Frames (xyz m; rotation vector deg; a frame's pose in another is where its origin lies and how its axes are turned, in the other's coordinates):
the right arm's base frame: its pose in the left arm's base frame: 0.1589 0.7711 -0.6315 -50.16 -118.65 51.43
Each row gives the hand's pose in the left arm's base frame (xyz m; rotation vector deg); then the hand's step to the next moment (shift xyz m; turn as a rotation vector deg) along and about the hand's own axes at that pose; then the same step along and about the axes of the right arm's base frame.
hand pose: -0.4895 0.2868 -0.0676 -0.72 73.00 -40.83
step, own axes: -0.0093 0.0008 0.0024 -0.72 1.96 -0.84
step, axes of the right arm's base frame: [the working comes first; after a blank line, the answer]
step, axes of the left arm's base frame: 0.0014 0.0043 0.0085 0.13 2.21 -0.41

0.0054 -0.0040 -0.0069 1.54 1.53 -0.59
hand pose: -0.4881 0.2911 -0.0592 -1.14 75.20 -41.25
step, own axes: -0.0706 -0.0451 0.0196 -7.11 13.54 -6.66
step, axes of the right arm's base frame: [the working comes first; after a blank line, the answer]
step, axes of the left arm's base frame: -0.0091 -0.0082 0.0852 -0.04 16.64 -1.21

0.0264 -0.0747 -0.0336 12.71 9.77 -4.62
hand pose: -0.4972 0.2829 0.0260 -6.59 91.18 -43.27
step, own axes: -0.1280 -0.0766 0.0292 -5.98 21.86 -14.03
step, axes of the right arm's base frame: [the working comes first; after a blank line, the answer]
step, axes of the left arm's base frame: 0.0241 -0.0084 0.1498 -4.11 25.46 -6.72

0.0302 -0.1163 -0.0931 19.96 17.62 -1.35
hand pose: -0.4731 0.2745 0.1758 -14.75 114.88 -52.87
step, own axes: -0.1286 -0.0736 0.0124 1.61 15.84 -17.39
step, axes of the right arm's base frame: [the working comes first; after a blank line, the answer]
step, axes of the left arm's base frame: 0.0731 0.0061 0.1293 -12.19 19.17 -6.30

0.0093 -0.0778 -0.1264 19.37 11.54 6.89
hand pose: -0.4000 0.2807 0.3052 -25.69 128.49 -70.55
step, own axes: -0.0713 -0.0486 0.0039 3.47 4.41 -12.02
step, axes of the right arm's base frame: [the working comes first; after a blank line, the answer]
step, axes of the left arm's base frame: 0.0609 0.0090 0.0606 -10.11 8.57 0.50

-0.0048 -0.0253 -0.0825 12.19 1.14 5.11
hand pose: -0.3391 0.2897 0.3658 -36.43 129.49 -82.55
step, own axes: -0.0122 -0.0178 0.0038 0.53 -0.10 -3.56
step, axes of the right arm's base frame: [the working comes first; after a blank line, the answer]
step, axes of the left arm's base frame: 0.0151 -0.0025 0.0157 -2.35 2.30 1.47

-0.0047 -0.0093 -0.0193 3.52 -0.65 0.40
